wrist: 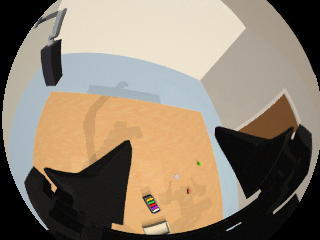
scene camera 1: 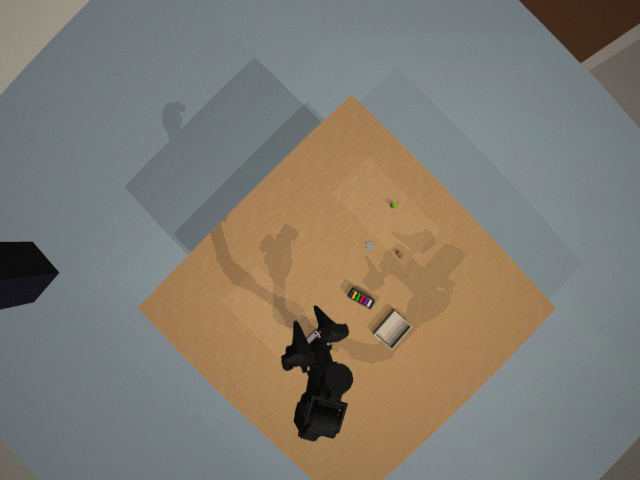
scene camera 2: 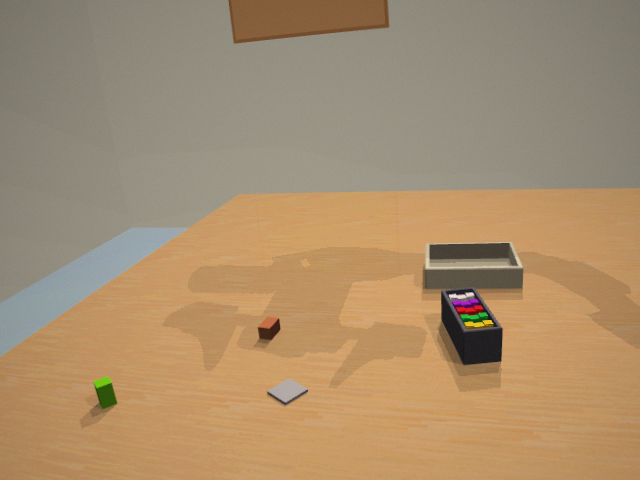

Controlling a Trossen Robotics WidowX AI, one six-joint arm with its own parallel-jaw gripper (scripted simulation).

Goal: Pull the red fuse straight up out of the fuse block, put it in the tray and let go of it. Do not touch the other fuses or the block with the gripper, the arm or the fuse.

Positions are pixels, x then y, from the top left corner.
Labels:
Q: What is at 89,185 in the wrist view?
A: The gripper.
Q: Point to a beige tray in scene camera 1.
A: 391,330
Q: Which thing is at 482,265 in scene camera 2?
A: A beige tray.

